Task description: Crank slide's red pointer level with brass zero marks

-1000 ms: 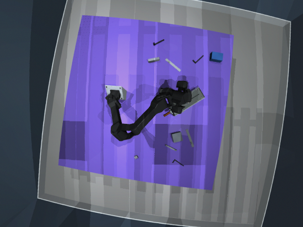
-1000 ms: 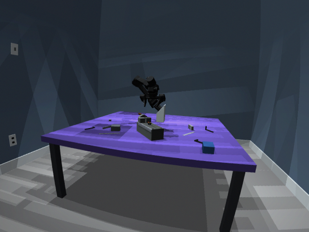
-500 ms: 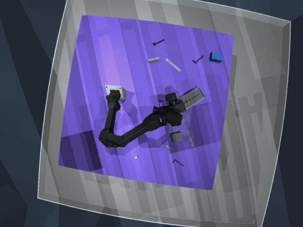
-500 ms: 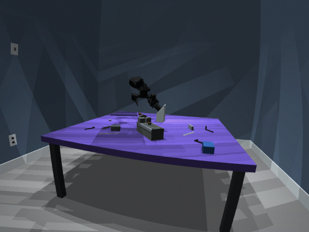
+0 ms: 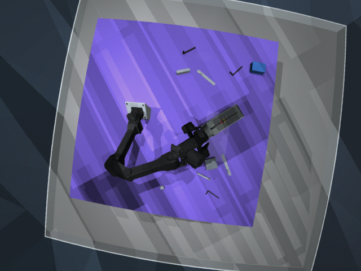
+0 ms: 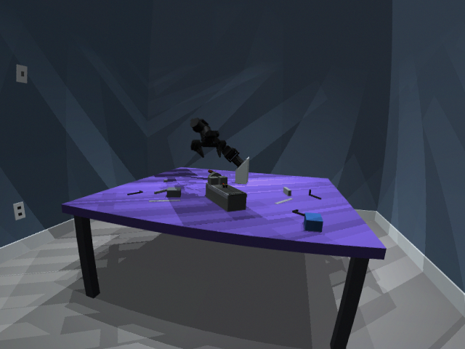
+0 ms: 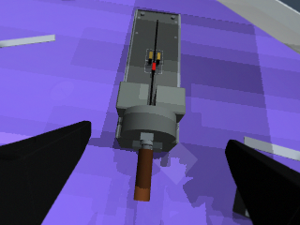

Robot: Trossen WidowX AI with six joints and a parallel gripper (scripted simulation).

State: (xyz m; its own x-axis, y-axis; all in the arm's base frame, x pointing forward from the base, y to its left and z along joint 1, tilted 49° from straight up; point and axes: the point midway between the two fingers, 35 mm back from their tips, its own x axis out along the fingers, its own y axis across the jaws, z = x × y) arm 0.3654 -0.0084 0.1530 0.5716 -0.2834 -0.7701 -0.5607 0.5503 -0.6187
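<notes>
My gripper tip is now 8 cm above the brown crank handle, 2 cm past it and 1 cm to the left of it. From my gripper tip the other things lie so: dark L-shaped key: 38 cm to the right, 20 cm below, 10 cm ahead; then red pointer: 12 cm below, 11 cm ahead, 9 cm to the left; then grey block: 18 cm to the right, 18 cm below, 8 cm ahead.
</notes>
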